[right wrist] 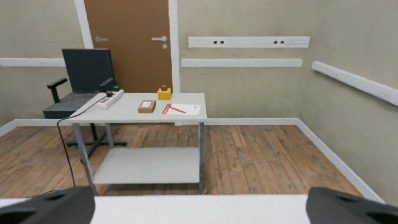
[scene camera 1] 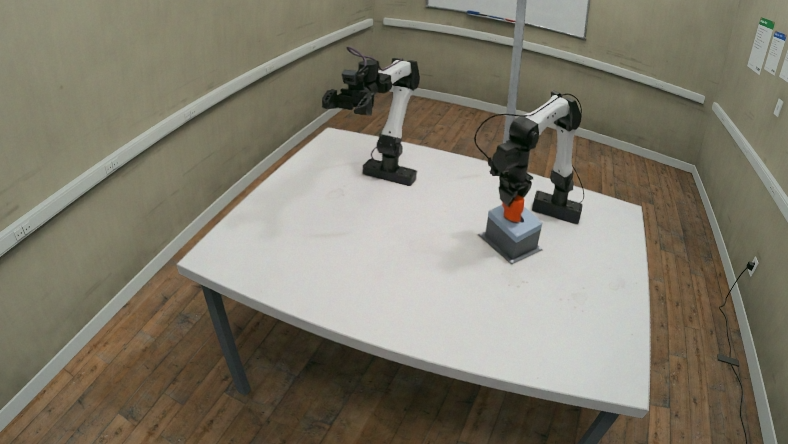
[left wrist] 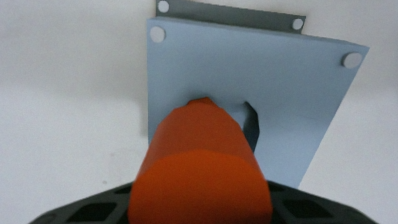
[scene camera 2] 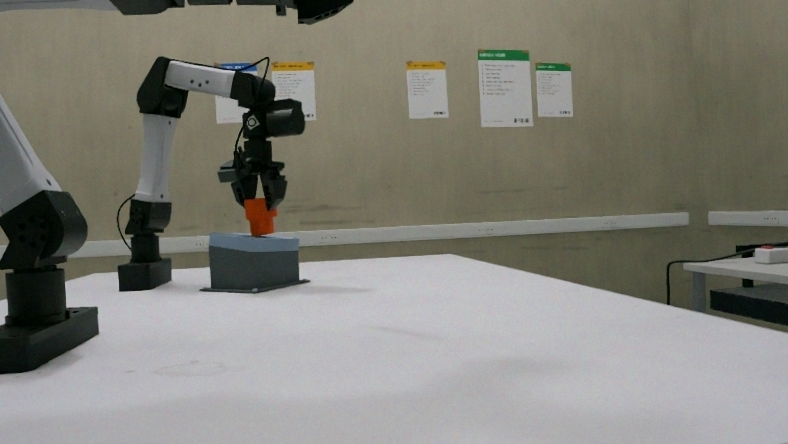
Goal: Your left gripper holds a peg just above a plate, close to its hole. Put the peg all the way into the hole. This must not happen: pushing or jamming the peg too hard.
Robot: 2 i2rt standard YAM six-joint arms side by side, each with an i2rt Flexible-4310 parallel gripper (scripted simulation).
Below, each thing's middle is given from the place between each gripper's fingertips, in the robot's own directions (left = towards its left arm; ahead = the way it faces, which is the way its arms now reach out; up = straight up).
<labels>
Now: the light blue plate [scene camera 2: 240,241] 10 mm behind my left hand, 20 mm to the left of it and 80 mm below it. Round my left hand: orange peg [scene camera 2: 261,220] (20 mm below).
The orange peg lies 110 mm behind my right hand [scene camera 1: 339,109], 520 mm to the left of it and 280 mm below it. Round my right hand: light blue plate 130 mm behind, 540 mm to the left, 340 mm below.
</labels>
